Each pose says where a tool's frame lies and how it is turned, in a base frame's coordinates. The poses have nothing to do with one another.
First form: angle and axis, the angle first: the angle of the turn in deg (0 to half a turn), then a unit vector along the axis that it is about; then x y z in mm.
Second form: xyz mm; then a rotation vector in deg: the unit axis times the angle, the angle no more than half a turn. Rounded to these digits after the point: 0 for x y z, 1 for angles.
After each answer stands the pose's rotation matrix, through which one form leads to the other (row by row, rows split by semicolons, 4 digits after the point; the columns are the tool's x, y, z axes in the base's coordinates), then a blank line. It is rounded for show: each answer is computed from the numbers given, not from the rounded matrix.
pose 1, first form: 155.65, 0.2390, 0.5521, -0.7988, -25, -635, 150
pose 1, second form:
-25, -635, 150, 37.2, 85.9, -124.3
-0.8019 0.5815 -0.1372; -0.0772 -0.3285 -0.9413; -0.5925 -0.7442 0.3083

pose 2, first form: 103.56, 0.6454, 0.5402, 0.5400, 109, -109, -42
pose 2, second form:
109, -109, -42, 66.8, 55.9, 55.9
0.2798 -0.0946 0.9554; 0.9554 0.1258 -0.2673; -0.0949 0.9875 0.1255

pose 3, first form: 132.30, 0.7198, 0.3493, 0.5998, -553, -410, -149
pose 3, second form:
-553, -410, -149, 95.2, 46.2, 79.4
0.1939 -0.0230 0.9808; 0.8643 -0.4689 -0.1819; 0.4640 0.8830 -0.0711

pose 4, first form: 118.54, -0.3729, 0.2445, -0.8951, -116, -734, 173
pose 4, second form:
-116, -734, 173, -44.2, 29.0, -106.1
-0.2723 0.6516 0.7080; -0.9210 -0.3894 0.0042; 0.2785 -0.6510 0.7062

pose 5, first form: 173.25, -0.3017, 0.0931, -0.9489, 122, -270, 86
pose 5, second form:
122, -270, 86, -52.3, 16.1, -164.4
-0.8117 0.0555 0.5815; -0.1675 -0.9758 -0.1406; 0.5596 -0.2115 0.8013

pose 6, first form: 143.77, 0.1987, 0.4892, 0.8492, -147, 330, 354
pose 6, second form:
-147, 330, 354, 28.6, 70.3, 122.1
-0.7353 -0.3263 0.5940; 0.6775 -0.3743 0.6331; 0.0157 0.8680 0.4963

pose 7, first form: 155.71, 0.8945, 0.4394, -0.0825, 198, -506, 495
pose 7, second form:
198, -506, 495, 139.3, 68.4, -12.8
0.6179 0.7852 0.0397; 0.7173 -0.5424 -0.4372; -0.3218 0.2987 -0.8985

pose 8, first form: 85.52, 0.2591, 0.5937, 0.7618, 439, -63, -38
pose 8, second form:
439, -63, -38, 22.2, 50.8, 65.2
0.1400 -0.6177 0.7739; 0.9013 0.4031 0.1587; -0.4099 0.6753 0.6131

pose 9, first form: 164.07, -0.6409, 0.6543, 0.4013, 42, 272, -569
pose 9, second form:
42, 272, -569, -105.2, 107.4, 65.8
-0.1558 -0.9328 -0.3250; -0.7125 -0.1217 0.6910; -0.6841 0.3392 -0.6457

